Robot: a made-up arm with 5 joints.
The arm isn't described. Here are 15 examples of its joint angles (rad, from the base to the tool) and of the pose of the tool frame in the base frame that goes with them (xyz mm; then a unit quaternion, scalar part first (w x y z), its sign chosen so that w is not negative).
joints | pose
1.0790 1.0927 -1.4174 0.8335 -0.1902 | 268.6 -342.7 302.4 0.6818 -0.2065 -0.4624 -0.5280
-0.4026 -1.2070 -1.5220 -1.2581 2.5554 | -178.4 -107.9 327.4 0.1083 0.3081 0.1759 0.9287
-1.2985 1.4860 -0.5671 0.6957 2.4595 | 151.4 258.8 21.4 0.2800 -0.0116 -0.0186 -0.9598
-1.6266 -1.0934 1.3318 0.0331 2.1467 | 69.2 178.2 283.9 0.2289 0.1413 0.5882 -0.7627
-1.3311 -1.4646 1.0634 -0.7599 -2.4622 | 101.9 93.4 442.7 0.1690 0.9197 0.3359 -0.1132
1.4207 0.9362 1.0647 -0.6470 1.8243 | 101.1 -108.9 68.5 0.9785 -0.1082 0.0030 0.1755
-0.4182 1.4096 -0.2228 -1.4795 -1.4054 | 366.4 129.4 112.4 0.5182 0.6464 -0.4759 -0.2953
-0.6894 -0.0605 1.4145 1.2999 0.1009 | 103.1 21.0 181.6 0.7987 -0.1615 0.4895 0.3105
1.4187 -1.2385 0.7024 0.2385 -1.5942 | 106.2 -141.0 438.2 0.0238 0.0899 -0.7991 -0.5940
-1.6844 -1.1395 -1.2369 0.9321 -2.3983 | 99.8 -180.9 525.7 0.0587 0.8783 0.4740 -0.0235
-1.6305 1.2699 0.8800 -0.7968 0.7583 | 73.4 97.8 37.1 0.3878 0.0483 -0.0973 0.9153
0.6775 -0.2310 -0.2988 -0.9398 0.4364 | 228.6 -114.5 554.1 0.0500 -0.5071 -0.8604 -0.0073
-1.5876 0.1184 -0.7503 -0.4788 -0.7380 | 75.0 248.8 551.5 0.2100 0.9029 -0.3645 0.0889
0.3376 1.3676 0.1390 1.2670 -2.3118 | 184.7 -33.2 51.4 0.1814 -0.4796 0.3002 -0.8044
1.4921 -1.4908 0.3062 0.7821 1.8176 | 87.9 -42.1 482.7 0.5462 -0.8327 0.0498 0.0761
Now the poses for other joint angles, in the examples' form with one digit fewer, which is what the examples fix.
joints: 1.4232 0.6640 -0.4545 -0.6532 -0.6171
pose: 140 -372 339 0.268 -0.313 -0.785 -0.462
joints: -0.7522 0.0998 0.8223 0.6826 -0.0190
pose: 214 127 166 0.942 -0.007 0.016 0.336
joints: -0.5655 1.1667 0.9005 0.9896 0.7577
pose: 89 8 116 0.592 0.049 0.675 0.438
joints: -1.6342 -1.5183 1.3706 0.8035 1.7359
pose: 70 138 272 0.081 0.012 0.442 -0.894
